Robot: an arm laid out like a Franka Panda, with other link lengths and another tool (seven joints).
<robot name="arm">
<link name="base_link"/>
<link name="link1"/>
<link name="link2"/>
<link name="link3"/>
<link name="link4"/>
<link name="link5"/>
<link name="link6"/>
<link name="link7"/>
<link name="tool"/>
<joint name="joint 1" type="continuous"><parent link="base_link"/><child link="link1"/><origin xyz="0.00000 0.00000 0.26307" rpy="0.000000 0.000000 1.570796"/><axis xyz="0 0 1"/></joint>
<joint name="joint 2" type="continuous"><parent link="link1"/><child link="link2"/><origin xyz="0.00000 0.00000 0.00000" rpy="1.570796 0.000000 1.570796"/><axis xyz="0 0 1"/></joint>
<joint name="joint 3" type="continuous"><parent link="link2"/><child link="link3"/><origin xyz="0.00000 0.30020 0.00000" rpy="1.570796 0.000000 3.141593"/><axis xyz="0 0 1"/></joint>
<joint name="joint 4" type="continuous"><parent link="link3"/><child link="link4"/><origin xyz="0.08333 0.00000 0.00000" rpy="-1.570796 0.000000 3.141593"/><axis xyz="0 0 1"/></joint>
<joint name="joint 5" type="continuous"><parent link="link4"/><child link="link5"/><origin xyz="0.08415 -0.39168 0.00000" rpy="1.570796 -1.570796 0.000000"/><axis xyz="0 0 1"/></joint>
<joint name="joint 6" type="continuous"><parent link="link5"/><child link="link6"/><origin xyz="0.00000 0.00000 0.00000" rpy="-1.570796 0.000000 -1.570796"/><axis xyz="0 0 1"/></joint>
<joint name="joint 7" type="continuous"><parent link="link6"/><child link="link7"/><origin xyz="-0.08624 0.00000 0.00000" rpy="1.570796 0.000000 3.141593"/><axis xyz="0 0 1"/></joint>
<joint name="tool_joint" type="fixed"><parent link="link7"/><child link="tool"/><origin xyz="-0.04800 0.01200 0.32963" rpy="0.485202 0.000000 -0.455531"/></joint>
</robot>
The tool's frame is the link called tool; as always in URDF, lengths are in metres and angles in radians. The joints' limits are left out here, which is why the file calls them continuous.
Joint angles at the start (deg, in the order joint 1, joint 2, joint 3, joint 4, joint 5, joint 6, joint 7): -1.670, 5.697, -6.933, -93.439, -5.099, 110.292, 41.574
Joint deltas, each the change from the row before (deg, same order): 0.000, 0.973, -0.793, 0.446, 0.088, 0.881, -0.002; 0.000, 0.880, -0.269, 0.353, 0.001, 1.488, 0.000; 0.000, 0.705, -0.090, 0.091, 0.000, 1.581, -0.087; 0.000, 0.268, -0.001, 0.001, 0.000, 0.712, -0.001; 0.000, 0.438, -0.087, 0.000, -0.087, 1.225, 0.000; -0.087, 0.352, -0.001, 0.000, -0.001, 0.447, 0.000; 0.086, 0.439, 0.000, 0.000, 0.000, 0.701, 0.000; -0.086, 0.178, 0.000, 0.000, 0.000, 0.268, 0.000; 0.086, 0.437, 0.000, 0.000, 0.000, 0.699, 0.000; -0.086, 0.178, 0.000, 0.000, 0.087, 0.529, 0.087; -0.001, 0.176, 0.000, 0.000, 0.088, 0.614, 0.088; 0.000, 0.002, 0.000, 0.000, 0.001, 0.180, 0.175; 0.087, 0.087, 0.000, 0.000, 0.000, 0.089, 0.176
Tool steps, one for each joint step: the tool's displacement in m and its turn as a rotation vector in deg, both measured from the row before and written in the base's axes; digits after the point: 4 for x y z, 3 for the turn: 0.0057, -0.0088, -0.0048, -0.165, -0.347, -0.706; 0.0093, -0.0041, -0.0035, -0.286, -0.931, -0.108; 0.0086, -0.0021, -0.0038, -0.263, -0.927, 0.163; 0.0038, -0.0004, -0.0015, -0.100, -0.433, 0.076; 0.0062, -0.0021, -0.0023, -0.269, -0.751, 0.063; 0.0021, -0.0013, -0.0030, -0.058, -0.087, -0.039; 0.0037, 0.0006, -0.0035, -0.092, -0.250, 0.163; 0.0012, -0.0011, -0.0014, -0.035, -0.085, -0.056; 0.0037, 0.0006, -0.0035, -0.091, -0.250, 0.164; 0.0027, -0.0008, -0.0009, 0.032, -0.369, -0.130; 0.0033, 0.0001, -0.0006, 0.020, -0.455, -0.037; 0.0010, 0.0000, 0.0004, 0.020, -0.201, -0.147; 0.0007, 0.0011, -0.0008, 0.036, -0.026, -0.071
